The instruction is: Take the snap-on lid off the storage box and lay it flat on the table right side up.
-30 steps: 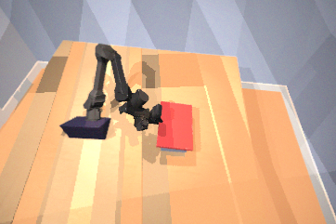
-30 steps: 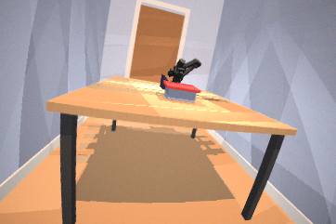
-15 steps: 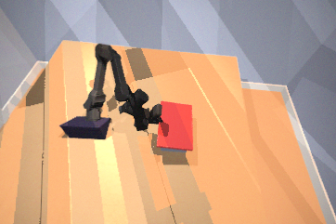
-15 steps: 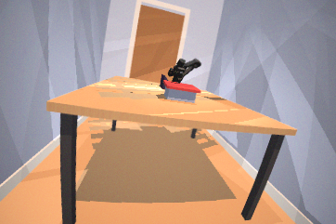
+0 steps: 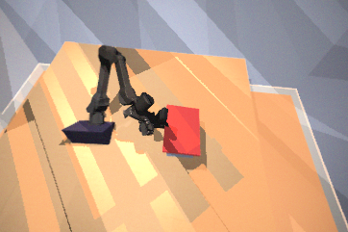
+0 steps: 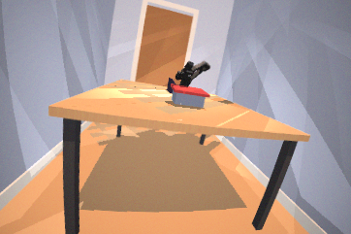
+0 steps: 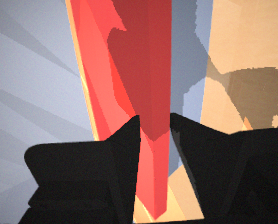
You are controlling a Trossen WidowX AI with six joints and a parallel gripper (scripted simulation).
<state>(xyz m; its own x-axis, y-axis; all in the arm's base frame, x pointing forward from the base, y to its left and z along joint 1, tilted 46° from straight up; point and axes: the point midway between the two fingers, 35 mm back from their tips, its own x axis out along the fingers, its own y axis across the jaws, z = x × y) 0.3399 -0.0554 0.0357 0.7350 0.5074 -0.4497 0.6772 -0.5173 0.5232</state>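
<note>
My gripper tip is 80 mm short of the lid. The rest, counted from my gripper tip: storage box: 70 mm ahead, 60 mm below.
</note>
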